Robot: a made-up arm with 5 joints.
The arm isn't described. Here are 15 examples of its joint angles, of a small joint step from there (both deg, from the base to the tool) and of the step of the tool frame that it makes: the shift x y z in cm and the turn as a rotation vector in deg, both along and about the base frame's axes.
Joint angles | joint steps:
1: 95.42 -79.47 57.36 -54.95 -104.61 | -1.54 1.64 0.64 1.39 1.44
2: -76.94 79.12 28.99 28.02 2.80 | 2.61 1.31 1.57 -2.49 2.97
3: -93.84 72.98 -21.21 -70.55 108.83 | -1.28 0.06 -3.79 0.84 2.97
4: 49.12 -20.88 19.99 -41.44 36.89 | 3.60 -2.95 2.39 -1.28 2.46
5: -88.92 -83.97 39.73 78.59 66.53 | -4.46 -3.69 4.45 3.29 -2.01
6: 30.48 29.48 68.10 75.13 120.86 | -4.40 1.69 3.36 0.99 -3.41
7: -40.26 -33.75 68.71 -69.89 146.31 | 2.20 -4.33 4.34 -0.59 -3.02
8: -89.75 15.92 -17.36 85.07 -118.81 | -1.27 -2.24 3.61 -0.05 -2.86
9: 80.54 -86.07 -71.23 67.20 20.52 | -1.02 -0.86 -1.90 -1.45 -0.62
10: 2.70 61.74 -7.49 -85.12 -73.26 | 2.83 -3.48 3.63 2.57 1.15
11: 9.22 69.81 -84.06 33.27 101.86 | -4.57 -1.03 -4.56 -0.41 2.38
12: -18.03 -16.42 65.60 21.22 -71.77 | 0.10 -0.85 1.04 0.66 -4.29
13: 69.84 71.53 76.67 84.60 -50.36 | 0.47 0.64 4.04 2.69 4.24
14: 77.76 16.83 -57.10 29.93 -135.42 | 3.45 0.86 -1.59 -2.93 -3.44
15: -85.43 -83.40 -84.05 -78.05 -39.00 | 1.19 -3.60 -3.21 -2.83 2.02
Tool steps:
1: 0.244 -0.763 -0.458 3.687 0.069 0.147
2: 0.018 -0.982 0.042 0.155 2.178 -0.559
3: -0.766 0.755 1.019 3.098 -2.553 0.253
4: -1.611 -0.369 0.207 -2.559 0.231 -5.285
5: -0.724 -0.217 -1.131 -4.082 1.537 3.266
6: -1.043 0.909 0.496 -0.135 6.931 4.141
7: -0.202 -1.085 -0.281 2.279 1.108 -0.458
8: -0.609 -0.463 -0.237 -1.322 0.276 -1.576
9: -0.552 0.595 -1.009 -4.151 -0.705 1.639
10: -0.250 -1.452 0.427 -0.803 2.785 -3.396
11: -0.068 2.942 2.373 -2.997 -5.681 5.222
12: -0.257 -0.114 -0.073 1.078 1.243 -4.152
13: -0.063 0.259 1.490 7.724 0.308 -4.007
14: -1.644 -0.185 0.385 -2.984 -3.975 -2.723
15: -0.534 0.309 -3.102 9.661 -0.189 0.717
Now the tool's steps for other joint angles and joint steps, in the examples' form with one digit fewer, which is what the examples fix.
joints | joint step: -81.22 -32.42 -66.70 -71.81 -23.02 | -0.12 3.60 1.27 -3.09 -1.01
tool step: 0.36 2.21 0.59 -1.91 -0.71 0.29
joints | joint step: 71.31 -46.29 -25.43 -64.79 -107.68 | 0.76 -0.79 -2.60 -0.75 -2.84
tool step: -0.42 1.35 -0.08 -4.60 0.72 1.12
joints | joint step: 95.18 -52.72 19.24 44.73 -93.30 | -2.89 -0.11 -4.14 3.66 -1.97
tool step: 0.84 0.76 1.11 -0.71 -1.89 2.52
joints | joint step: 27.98 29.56 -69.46 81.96 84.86 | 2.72 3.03 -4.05 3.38 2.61
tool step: -0.63 -1.19 -0.33 -0.50 2.99 -0.93
